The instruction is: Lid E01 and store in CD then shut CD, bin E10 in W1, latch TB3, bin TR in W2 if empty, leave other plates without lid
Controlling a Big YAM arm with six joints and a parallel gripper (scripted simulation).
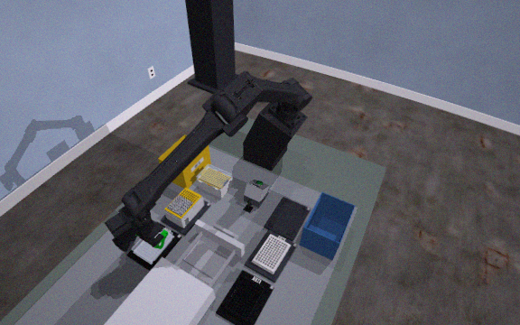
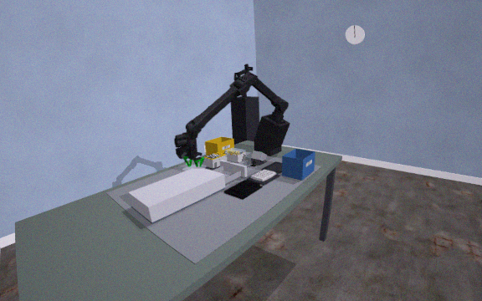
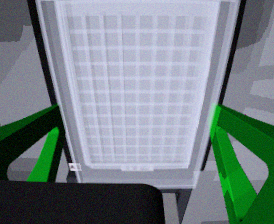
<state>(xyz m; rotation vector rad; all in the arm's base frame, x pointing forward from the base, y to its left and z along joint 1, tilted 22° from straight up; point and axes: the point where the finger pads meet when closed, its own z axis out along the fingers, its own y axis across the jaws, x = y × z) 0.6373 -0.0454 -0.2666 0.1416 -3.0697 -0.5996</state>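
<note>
Right now the clear plate is 3 cm below my hand. Round my hand: black nest 4 cm below; then tip rack TR 18 cm behind, 1 cm to the right, 1 cm above; then plate lid right at my hand.
</note>
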